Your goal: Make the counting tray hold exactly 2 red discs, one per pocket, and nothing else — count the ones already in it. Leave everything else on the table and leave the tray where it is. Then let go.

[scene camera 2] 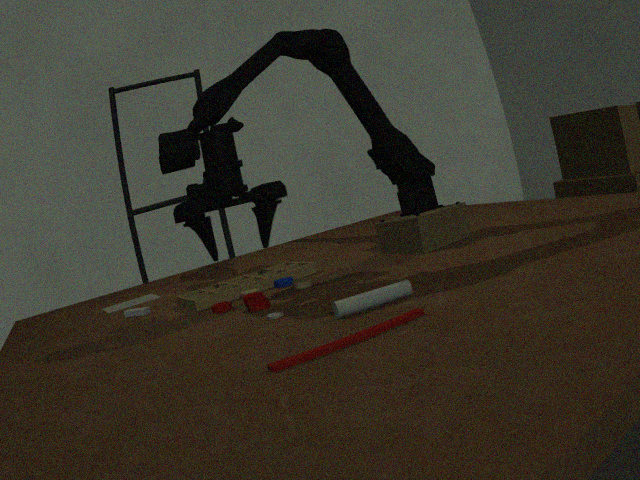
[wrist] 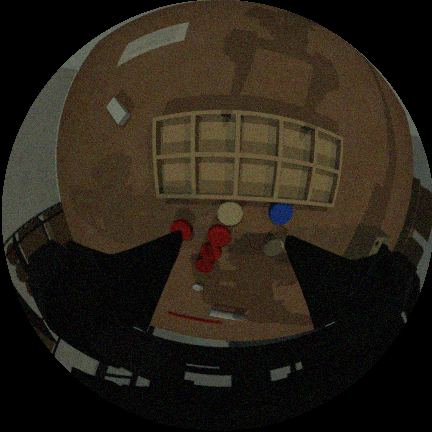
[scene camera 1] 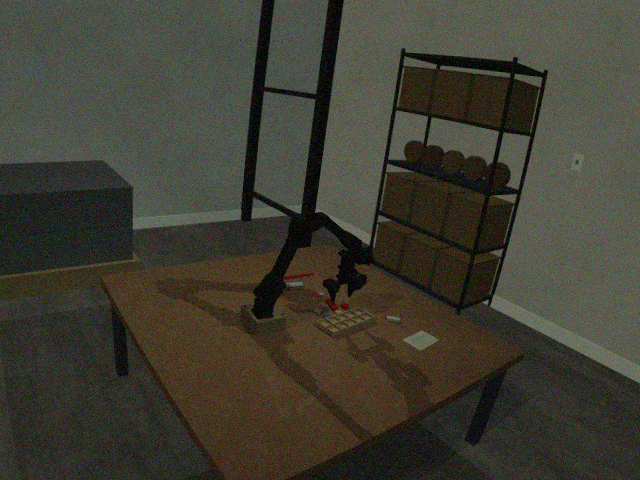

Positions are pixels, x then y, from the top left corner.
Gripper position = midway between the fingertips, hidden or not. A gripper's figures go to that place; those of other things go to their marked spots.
Labels:
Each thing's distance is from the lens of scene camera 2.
gripper [scene camera 2: 241, 254]: 88 cm
counting tray [scene camera 2: 204, 298]: 88 cm
red rod [scene camera 2: 314, 353]: 51 cm
The marked spots on the counting tray and the red rod are 40 cm apart.

